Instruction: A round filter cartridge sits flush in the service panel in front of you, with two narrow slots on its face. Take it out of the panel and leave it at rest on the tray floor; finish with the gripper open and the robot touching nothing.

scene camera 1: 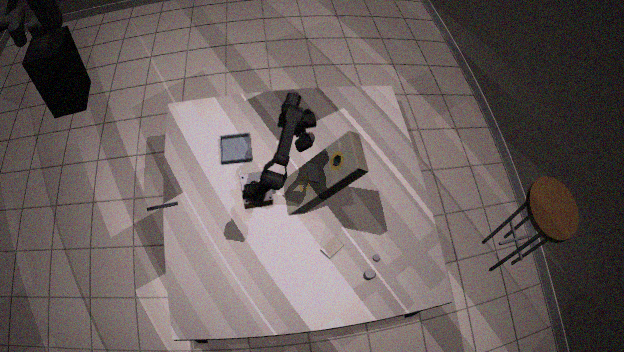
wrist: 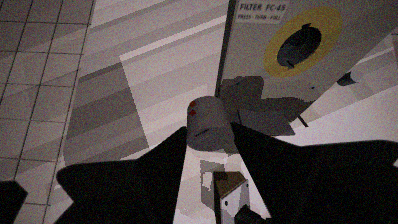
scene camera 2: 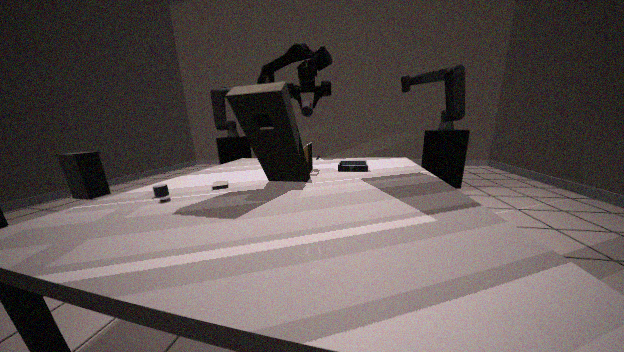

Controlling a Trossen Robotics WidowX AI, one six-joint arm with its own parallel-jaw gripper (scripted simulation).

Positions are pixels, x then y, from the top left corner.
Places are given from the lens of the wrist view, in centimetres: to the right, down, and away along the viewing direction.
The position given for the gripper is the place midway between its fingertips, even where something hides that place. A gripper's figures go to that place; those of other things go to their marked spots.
gripper (wrist: 208, 128): 1, 2, 11
round filter cartridge (wrist: 208, 126): 1, 1, 8
service panel (wrist: 284, 63): 14, -8, 17
The marked spots on the service panel and the round filter cartridge are 18 cm apart.
